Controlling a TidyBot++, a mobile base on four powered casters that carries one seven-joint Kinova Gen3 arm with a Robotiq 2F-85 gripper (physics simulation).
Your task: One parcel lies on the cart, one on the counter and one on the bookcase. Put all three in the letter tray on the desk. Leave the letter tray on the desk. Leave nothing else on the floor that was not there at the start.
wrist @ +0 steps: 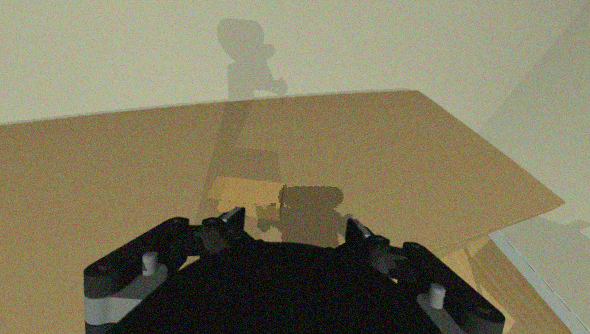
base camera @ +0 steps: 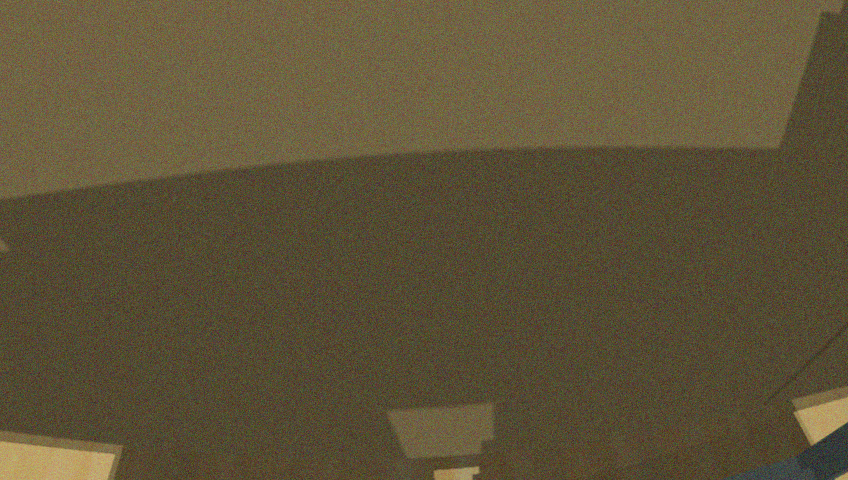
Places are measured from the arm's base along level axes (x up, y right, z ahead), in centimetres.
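Pixels of known places: gripper, between the fingertips: (wrist: pixel 295 224).
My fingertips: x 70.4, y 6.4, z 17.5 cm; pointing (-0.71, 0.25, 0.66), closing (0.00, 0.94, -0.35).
Behind a point stands the place of what it marks.
An orange-brown box-shaped parcel (wrist: pixel 247 192) @[x 56.6, y 2.1, z 31.7 cm] lies on a wide wooden top, which looks like the counter (wrist: pixel 375 135) @[x 51.4, y 40.9, z 47.6 cm], in the wrist view. Its lower part is partly in shadow and close to the left finger in the picture. My gripper (wrist: pixel 295 224) @[x 70.4, y 6.4, z 17.5 cm] is open with nothing between its fingers. It is above the near part of the top, with the parcel ahead and a little left of the middle. Whether the fingers touch anything does not show. The letter tray, the desk, the cart and the bookcase cannot be made out in either view.
A pale wall (wrist: pixel 125 55) @[x 66.3, y -28.0, z 81.3 cm] stands behind the top. The top's right corner and near edge show at the right, with wooden floor (wrist: pixel 520 285) @[x -39.6, y 155.8, z -11.9 cm] and a light skirting strip (wrist: pixel 540 280) @[x -32.3, y 163.8, z -13.2 cm] beyond. A shadowed brown surface (base camera: pixel 416 267) @[x -12.4, y 0.3, z 17.7 cm] fills most of the base view; a dark blue shape (base camera: pixel 824 457) shows bottom right.
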